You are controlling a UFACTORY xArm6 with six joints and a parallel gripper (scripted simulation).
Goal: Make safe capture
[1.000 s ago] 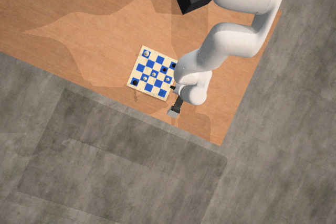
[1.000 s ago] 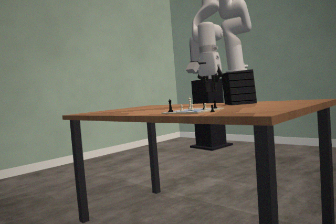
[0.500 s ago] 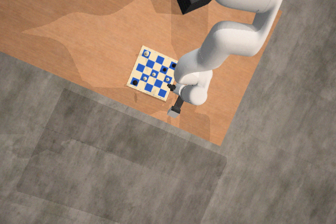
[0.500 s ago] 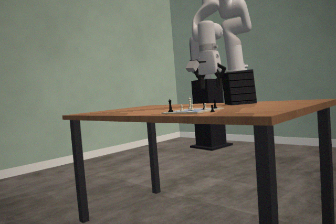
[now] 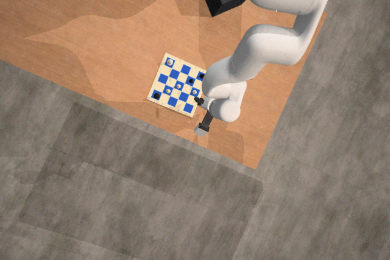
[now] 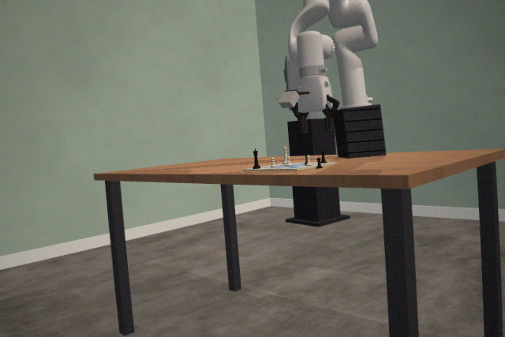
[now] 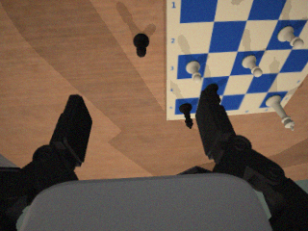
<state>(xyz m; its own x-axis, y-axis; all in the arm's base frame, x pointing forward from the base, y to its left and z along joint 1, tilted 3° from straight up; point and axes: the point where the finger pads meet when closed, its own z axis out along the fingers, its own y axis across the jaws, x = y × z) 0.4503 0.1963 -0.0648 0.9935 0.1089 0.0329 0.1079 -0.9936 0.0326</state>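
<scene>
My hand is 23 cm to the left of the tall white piece, 8 cm past it and 8 cm above it. Also, from my hand: blue-and-cream chessboard: 14 cm to the right, 11 cm below, 2 cm behind; then tall black piece: 20 cm to the right, 8 cm below, 7 cm ahead.
</scene>
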